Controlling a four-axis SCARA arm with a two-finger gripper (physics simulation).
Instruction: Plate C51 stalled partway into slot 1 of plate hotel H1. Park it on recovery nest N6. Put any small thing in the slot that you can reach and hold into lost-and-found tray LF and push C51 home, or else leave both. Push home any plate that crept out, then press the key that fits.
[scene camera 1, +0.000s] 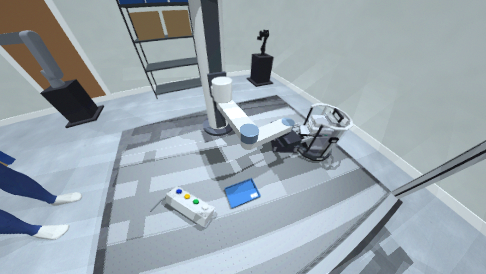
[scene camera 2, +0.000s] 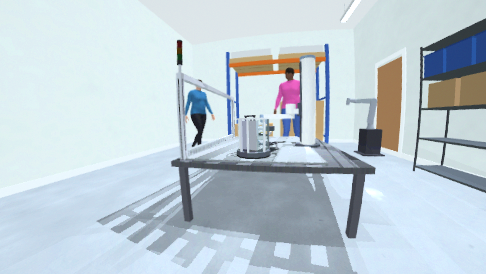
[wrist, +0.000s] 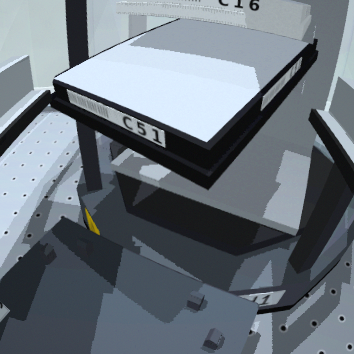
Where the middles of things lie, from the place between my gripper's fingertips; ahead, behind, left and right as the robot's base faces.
I see my gripper 10 cm to the right of the round plate rack (scene camera 1: 327, 137) and 5 cm short of it.
